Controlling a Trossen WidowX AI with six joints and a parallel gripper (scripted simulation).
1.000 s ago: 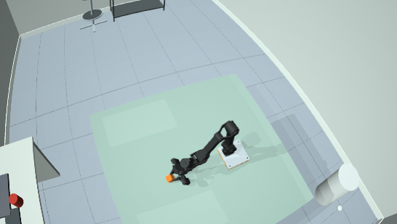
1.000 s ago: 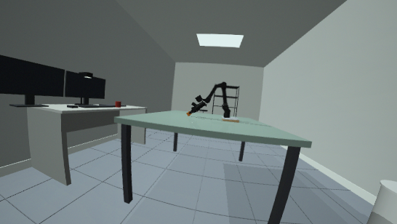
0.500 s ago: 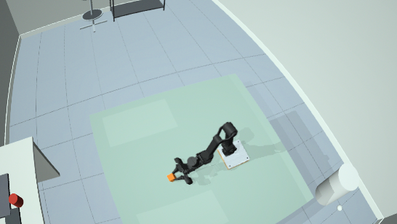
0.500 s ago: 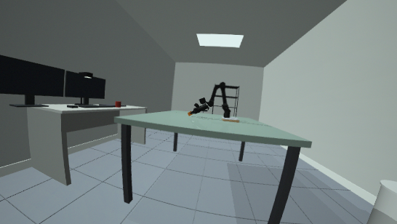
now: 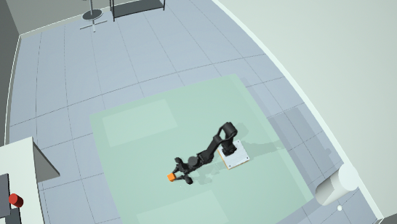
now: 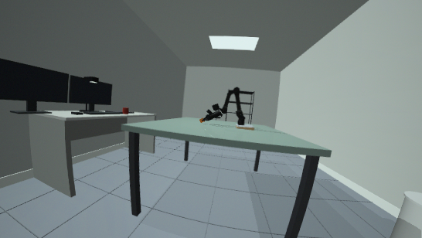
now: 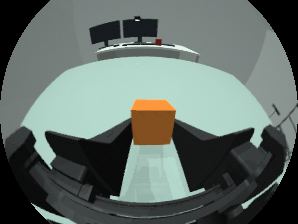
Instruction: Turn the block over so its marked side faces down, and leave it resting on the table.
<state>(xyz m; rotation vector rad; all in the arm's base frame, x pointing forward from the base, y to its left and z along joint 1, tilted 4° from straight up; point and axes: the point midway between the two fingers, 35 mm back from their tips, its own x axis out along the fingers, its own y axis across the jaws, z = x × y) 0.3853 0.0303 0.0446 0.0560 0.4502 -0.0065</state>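
Right now the block is 1 cm below my gripper tip.
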